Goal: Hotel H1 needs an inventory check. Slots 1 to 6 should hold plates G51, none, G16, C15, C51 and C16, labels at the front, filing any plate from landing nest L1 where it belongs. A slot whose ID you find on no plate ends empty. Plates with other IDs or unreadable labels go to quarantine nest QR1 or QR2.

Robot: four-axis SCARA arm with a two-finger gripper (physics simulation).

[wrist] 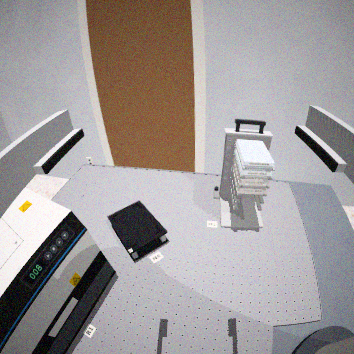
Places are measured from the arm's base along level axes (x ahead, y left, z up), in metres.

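Pixels of known places: gripper, between the fingertips: (pixel 188 111).
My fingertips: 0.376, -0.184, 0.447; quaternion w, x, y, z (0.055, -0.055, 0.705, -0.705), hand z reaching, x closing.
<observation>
Ahead of a thing's pixels: the offset from my fingertips to its middle, as dx, dy, dz. "*": to the spot under its first point.
Hotel H1 {-0.114, -0.366, -0.287} (pixel 227 167) stands upright right of centre in the wrist view, a pale tower with a black handle on top. Several pale plates {-0.122, -0.337, -0.201} (pixel 254 152) are stacked in it, one above another. Their labels are too small and blurred to read, and I cannot tell which slots are filled. A small floor label {* -0.031, -0.271, -0.434} (pixel 212 224) lies at the left of its base. My gripper (pixel 188 111) is open, its two dark-padded fingers wide apart at the left and right edges, with no plate between them. Landing nest L1 and quarantine nests QR1 and QR2 do not show.
A black nest-like block {+0.195, -0.196, -0.406} (pixel 137 225) with a small label {* +0.112, -0.125, -0.433} (pixel 156 257) sits left of the hotel. A large white and black instrument {+0.425, +0.103, -0.312} (pixel 37 240) with a green display fills the lower left, beside the R1 label {* +0.210, +0.134, -0.434} (pixel 90 331). A brown panel (pixel 142 85) stands behind.
</observation>
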